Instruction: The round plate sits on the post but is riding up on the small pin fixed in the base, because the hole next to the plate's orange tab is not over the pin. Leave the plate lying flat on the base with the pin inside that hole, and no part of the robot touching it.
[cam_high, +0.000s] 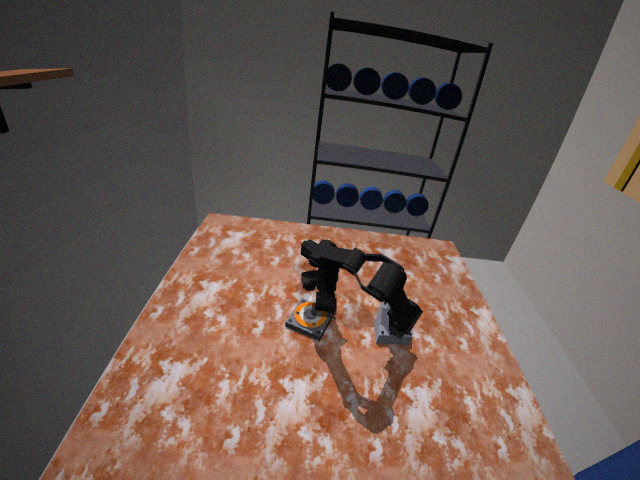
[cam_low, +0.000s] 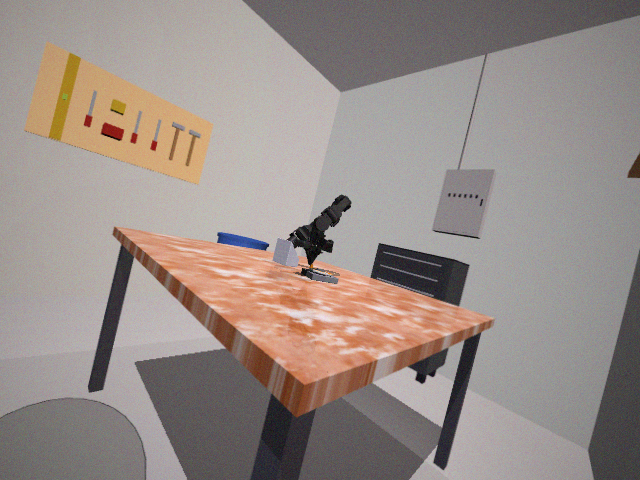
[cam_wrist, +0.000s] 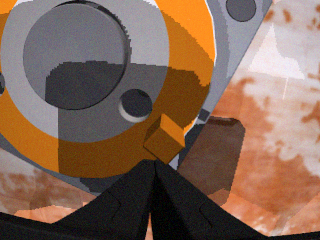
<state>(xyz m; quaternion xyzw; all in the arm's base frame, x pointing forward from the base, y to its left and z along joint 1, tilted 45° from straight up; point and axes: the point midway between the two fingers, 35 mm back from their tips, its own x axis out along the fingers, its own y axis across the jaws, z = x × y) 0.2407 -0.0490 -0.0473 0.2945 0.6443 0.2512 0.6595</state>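
Right now the grey base is 40 mm ahead of my gripper tip, 30 mm to the left of it and 20 mm below it.
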